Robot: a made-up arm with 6 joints. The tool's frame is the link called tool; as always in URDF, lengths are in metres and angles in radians. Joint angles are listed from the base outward.
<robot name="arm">
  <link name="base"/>
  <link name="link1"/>
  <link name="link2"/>
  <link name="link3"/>
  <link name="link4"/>
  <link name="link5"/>
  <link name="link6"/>
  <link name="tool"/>
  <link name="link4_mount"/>
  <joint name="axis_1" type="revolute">
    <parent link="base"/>
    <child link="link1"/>
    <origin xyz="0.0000 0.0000 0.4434"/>
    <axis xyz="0 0 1"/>
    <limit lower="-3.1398" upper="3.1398"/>
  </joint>
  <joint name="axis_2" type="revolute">
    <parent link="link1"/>
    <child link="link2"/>
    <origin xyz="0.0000 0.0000 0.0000" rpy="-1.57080 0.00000 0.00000"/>
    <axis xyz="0 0 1"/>
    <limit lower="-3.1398" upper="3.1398"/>
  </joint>
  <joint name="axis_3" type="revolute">
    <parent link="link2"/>
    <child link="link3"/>
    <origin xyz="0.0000 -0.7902 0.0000" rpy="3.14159 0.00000 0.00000"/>
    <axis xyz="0 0 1"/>
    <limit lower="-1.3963" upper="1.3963"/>
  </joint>
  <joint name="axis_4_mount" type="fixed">
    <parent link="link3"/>
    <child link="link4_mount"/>
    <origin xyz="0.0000 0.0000 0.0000"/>
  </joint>
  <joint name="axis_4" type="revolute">
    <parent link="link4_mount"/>
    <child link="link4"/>
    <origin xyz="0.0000 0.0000 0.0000" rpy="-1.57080 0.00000 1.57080"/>
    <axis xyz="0 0 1"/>
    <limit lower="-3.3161" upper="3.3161"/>
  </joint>
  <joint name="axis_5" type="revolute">
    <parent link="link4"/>
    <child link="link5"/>
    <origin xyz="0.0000 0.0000 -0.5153" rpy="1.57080 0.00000 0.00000"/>
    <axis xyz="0 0 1"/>
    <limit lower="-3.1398" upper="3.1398"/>
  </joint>
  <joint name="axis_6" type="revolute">
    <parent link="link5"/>
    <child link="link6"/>
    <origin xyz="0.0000 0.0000 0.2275" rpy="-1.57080 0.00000 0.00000"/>
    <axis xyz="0 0 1"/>
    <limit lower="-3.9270" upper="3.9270"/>
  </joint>
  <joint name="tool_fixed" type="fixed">
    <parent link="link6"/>
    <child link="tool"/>
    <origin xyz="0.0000 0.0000 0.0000" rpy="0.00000 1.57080 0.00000"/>
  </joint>
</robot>
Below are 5 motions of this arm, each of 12 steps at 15 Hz.
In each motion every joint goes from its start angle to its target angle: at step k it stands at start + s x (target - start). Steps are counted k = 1, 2, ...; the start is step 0. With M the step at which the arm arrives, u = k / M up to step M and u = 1 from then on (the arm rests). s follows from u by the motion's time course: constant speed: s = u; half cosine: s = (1 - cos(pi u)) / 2; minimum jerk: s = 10 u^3 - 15 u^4 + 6 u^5.
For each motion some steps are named. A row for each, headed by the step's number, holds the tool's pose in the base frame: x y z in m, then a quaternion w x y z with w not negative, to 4 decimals.
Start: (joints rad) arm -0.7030 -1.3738 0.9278 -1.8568 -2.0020 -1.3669
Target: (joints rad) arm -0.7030 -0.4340 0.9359 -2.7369 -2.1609 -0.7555
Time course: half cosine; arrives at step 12
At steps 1, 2, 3, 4, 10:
1: -0.6782 0.6631 1.1420 0.8862 0.1499 0.3279 0.2911
2: -0.6483 0.6502 1.1836 0.8745 0.1409 0.3494 0.3055
3: -0.5987 0.6275 1.2464 0.8538 0.1271 0.3811 0.3312
4: -0.5305 0.5941 1.3220 0.8232 0.1102 0.4169 0.3693
10: -0.0247 0.2877 1.6343 0.5543 0.0465 0.4544 0.6958

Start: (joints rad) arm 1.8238 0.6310 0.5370 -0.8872 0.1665 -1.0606
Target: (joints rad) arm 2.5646 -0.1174 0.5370 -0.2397 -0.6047 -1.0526
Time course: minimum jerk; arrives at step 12
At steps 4, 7, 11, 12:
4: -0.1988 0.8780 1.0240 0.3178 0.4498 0.6451 0.5297
7: -0.2705 0.6007 1.3299 0.2186 0.2577 0.6245 0.7041
11: -0.1745 0.3786 1.4970 0.1608 0.1534 0.5631 0.7959
12: -0.1721 0.3757 1.4990 0.1601 0.1522 0.5621 0.7970

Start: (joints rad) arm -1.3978 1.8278 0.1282 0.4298 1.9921 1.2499
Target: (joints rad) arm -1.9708 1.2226 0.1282 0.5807 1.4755 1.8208
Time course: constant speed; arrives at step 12
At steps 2, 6, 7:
2: -0.1367 -0.8793 -0.1974 0.6262 -0.5899 0.1987 -0.4696
6: -0.3096 -0.9580 -0.0091 0.5068 -0.6587 0.3020 -0.4670
7: -0.3574 -0.9661 0.0418 0.4747 -0.6722 0.3300 -0.4625

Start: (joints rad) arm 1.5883 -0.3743 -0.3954 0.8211 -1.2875 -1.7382
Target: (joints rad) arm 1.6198 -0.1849 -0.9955 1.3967 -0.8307 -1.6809
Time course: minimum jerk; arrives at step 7
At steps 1, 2, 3, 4, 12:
1: 0.1485 0.2386 1.3283 0.9168 0.1076 0.3691 0.1077
2: 0.1347 0.2691 1.2942 0.9285 0.0641 0.3434 0.1255
3: 0.1074 0.3166 1.2252 0.9390 -0.0227 0.3009 0.1650
4: 0.0724 0.3559 1.1349 0.9303 -0.1338 0.2604 0.2209
12: 0.0211 0.3737 1.0011 0.8759 -0.2948 0.2255 0.3083

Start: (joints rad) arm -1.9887 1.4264 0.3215 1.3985 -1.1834 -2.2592
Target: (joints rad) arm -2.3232 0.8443 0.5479 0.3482 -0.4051 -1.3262
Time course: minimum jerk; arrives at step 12
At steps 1, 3, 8, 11, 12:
1: -0.5316 -1.0929 0.2014 0.1472 -0.2395 -0.1386 0.9496
3: -0.5942 -1.0779 0.2787 0.1537 -0.2923 -0.1107 0.9374
8: -0.8837 -0.7839 0.7703 0.0378 0.4615 -0.1929 -0.8651
11: -0.9117 -0.6644 0.8892 0.1322 0.4135 -0.2911 -0.8525
12: -0.9121 -0.6614 0.8920 0.1345 0.4117 -0.2935 -0.8523

